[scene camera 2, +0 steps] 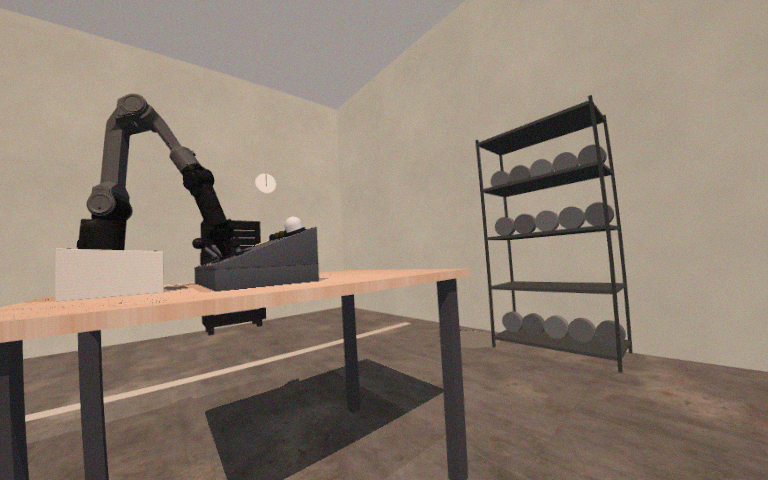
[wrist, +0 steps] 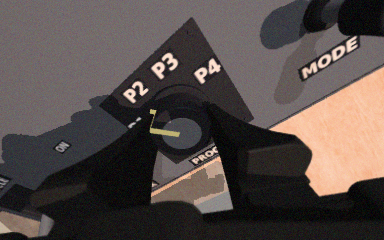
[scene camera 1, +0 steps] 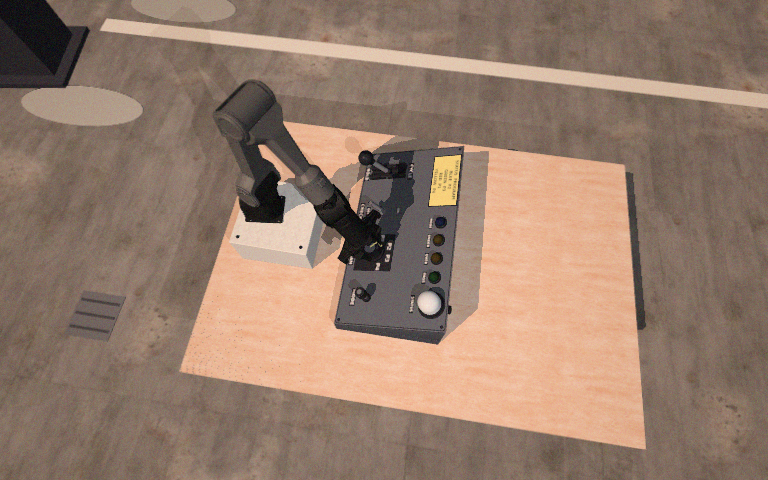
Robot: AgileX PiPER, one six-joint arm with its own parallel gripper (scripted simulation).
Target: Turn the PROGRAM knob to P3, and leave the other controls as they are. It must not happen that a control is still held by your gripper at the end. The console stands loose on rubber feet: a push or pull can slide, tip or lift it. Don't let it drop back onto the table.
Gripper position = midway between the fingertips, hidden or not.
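Note:
I can see my gripper (scene camera 1: 372, 250); I also find my gripper (scene camera 2: 229, 252) and, in the wrist view, my gripper (wrist: 181, 119). There is a grey console (scene camera 1: 408, 289) too, and I see the grey console (scene camera 2: 293, 258) again, as well as the grey console (wrist: 81, 81) from my wrist.

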